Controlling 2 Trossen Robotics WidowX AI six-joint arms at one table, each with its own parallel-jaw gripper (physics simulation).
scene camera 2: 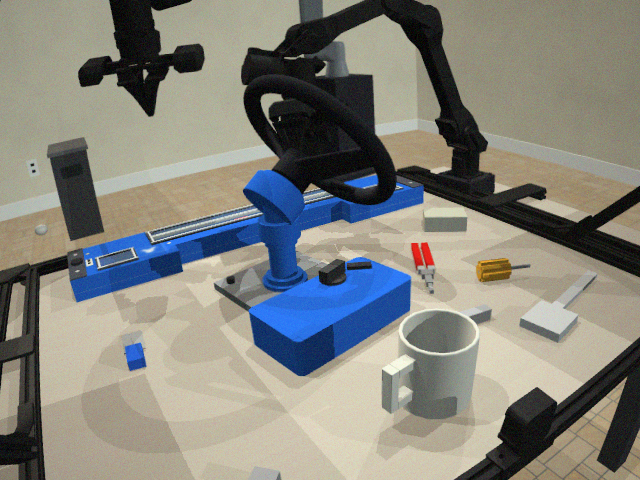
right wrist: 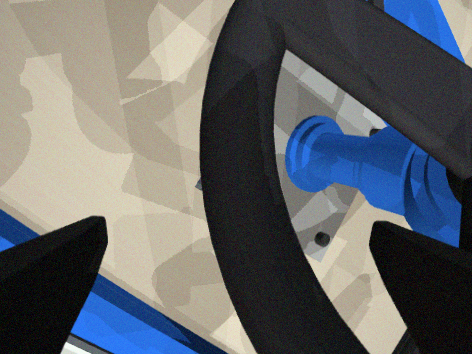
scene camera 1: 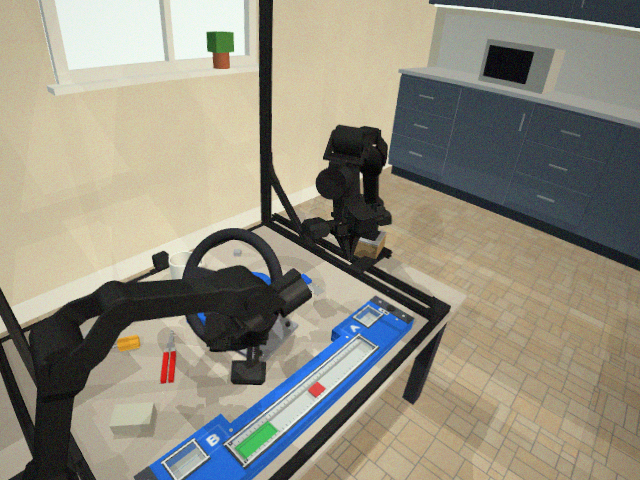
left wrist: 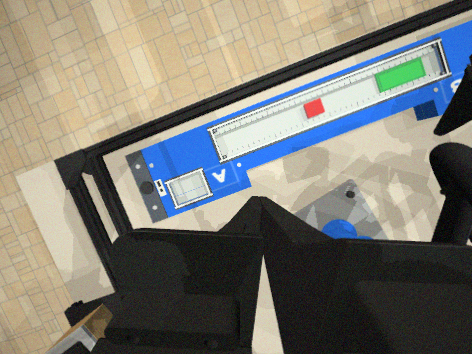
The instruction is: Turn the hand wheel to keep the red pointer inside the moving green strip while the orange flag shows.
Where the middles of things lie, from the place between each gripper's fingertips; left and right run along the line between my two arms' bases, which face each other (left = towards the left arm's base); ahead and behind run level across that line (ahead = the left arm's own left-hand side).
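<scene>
Measured from the black hand wheel [scene camera 2: 301,170], my left hand is 19 cm past it, 17 cm to the left of it and 6 cm above it. The mug [scene camera 2: 433,377] is 50 cm behind my left hand, 5 cm to the right of it and 22 cm below it, while the orange-handled screwdriver [scene camera 2: 497,269] sits 41 cm behind that same left hand, 34 cm to the right of it and 25 cm below it.
As for my right hand, it is 90 mm past the black hand wheel, 40 mm to the right of the wheel and 70 mm below the wheel. I find the mug 400 mm behind my right hand, 170 mm to the left of my right hand and 90 mm below my right hand. The orange-handled screwdriver is 310 mm behind my right hand, 120 mm to the right of it and 120 mm below it.
</scene>
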